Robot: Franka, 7 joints.
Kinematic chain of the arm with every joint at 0, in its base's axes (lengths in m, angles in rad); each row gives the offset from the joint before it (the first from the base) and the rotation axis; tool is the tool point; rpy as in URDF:
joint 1: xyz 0 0 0.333 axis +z
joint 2: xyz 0 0 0 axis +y
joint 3: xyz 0 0 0.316 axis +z
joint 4: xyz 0.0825 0 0 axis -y
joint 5: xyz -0.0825 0 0.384 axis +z
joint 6: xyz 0 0 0 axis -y
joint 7: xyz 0.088 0 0 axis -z
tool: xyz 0 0 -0.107 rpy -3.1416 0 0
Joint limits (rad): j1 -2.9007..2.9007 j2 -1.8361..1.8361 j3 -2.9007..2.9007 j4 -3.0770..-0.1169 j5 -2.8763..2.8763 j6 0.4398..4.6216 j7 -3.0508..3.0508
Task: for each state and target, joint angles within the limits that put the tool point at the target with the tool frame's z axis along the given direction. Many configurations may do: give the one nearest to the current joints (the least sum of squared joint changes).
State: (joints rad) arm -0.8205 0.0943 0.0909 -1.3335 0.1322 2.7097 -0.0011
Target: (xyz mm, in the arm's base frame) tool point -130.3 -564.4 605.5 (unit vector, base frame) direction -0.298 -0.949 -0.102
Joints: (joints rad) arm -1.3188 0.0325 -0.4102 -2.0460 0.3567 3.5654 -0.0011
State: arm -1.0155 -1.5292 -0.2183 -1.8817 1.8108 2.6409 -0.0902
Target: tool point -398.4 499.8 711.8 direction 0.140 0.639 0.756
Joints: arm -1.3904 -1.8361 -0.5731 -1.5057 2.0310 2.2562 -0.0902
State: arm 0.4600 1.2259 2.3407 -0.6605 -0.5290 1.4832 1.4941
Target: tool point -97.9 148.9 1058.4 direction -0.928 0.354 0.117
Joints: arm 0.5286 0.8591 2.8742 -1.3974 -0.8816 2.2190 1.4941
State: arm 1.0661 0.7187 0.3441 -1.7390 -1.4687 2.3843 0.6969
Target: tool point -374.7 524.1 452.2 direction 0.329 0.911 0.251
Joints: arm 1.7132 0.3022 0.6585 -1.9095 -2.1806 1.6975 0.6969
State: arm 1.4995 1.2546 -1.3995 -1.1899 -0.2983 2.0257 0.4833
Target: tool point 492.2 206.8 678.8 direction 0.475 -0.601 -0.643
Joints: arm 1.9114 0.8497 -2.0064 -1.7323 0.1168 1.9552 0.4833
